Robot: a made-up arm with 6 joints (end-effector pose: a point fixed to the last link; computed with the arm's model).
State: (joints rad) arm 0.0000 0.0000 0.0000 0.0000 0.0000 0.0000
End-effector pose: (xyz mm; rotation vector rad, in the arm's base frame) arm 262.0 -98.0 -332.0 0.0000 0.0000 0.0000
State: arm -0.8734 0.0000 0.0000 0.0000 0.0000 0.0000
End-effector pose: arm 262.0 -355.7 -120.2 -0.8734 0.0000 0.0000
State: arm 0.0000 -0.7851 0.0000 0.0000 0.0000 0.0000
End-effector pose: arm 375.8 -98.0 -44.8 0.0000 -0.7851 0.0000
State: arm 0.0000 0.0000 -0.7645 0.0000 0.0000 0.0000
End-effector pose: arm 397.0 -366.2 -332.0 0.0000 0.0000 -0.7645
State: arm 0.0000 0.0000 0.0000 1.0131 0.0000 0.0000
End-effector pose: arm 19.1 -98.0 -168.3 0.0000 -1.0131 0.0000
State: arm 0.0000 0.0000 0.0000 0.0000 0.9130 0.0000
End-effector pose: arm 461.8 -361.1 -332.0 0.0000 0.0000 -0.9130
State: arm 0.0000 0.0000 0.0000 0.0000 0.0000 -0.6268
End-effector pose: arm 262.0 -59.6 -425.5 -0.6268 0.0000 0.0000
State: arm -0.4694 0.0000 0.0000 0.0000 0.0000 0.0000
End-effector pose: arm 262.0 -260.2 -246.3 -0.4694 0.0000 0.0000
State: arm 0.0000 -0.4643 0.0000 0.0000 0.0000 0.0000
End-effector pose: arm 357.1 -98.0 -172.4 0.0000 -0.4643 0.0000
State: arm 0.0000 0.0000 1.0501 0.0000 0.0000 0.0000
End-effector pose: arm -133.6 -19.0 -332.0 0.0000 0.0000 1.0501
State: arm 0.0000 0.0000 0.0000 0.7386 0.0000 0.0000
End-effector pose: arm 99.7 -98.0 -186.6 0.0000 -0.7386 0.0000
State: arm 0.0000 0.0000 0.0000 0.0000 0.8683 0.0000
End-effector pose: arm 458.2 -344.8 -332.0 0.0000 0.0000 -0.8683
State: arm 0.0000 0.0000 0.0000 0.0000 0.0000 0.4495
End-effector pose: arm 262.0 -156.5 -288.2 0.4495 0.0000 0.0000
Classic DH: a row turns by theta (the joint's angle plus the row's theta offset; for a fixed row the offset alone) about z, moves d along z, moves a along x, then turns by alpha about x. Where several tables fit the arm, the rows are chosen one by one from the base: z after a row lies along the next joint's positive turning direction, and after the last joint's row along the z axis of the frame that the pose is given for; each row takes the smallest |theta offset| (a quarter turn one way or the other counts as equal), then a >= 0, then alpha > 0; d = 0 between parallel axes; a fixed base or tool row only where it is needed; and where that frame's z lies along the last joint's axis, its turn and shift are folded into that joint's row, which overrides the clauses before.
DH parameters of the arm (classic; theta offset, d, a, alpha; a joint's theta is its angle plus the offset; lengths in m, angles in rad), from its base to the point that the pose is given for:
base (fixed): 1.5708 0.05 0 1.5708
joint 1: -1.5708 -0.028 0.101 -1.5708
joint 2: -1.5708 -0.4 0.024 1.5708
joint 3: 0 -0.418 -0.003 1.5708
joint 4: 0 0.033 0.101 1.5708
joint 5: -1.5708 -0.031 0.21 -1.5708
joint 6: 0 0.168 0.125 -1.5708
tool (fixed): -1.5708 0.106 0 0

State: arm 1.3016 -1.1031 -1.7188 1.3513 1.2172 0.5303
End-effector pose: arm -72.6 63.0 -269.1 0.0783 0.6100 2.3039
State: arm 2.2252 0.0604 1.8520 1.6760 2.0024 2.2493
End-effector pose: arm 192.5 619.6 5.7 -0.1796 -0.5658 0.1516
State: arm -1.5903 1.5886 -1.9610 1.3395 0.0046 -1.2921
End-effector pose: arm -201.1 -354.0 684.5 1.4308 -0.1163 0.2160
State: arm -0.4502 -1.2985 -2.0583 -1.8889 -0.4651 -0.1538
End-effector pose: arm 576.9 -553.6 364.8 1.5242 -0.0694 0.3080
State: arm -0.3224 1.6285 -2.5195 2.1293 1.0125 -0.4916
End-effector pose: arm -70.5 -342.0 -257.1 -2.5705 -1.5480 0.1976
